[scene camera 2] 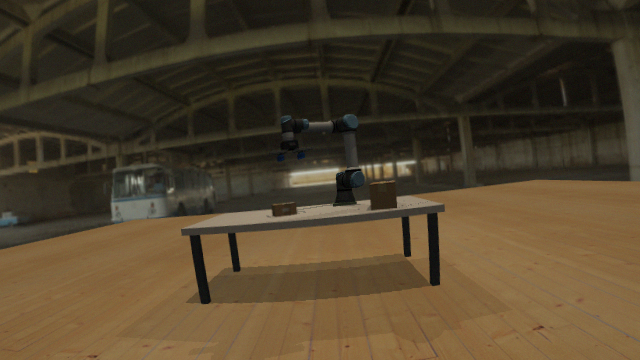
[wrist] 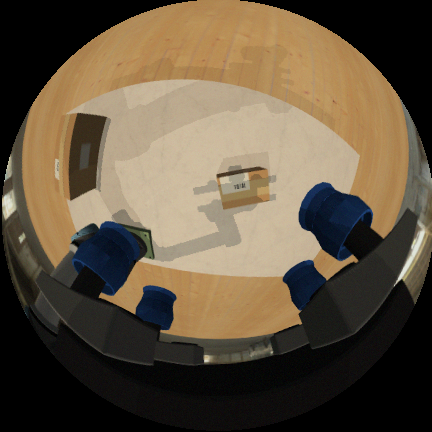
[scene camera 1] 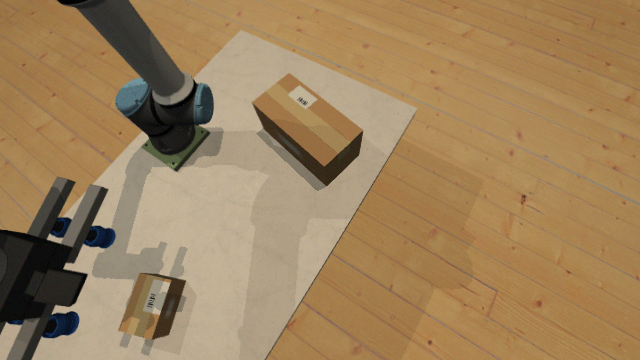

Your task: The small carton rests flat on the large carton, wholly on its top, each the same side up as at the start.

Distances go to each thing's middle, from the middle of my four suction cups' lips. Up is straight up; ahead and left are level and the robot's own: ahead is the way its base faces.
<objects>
My suction cup is now 33 cm above the small carton [scene camera 1: 150,312], 8 cm to the left of it and 1 cm short of it. Round my suction cup: large carton [scene camera 1: 321,138]: 58 cm to the left, 29 cm below, 5 cm behind.
</objects>
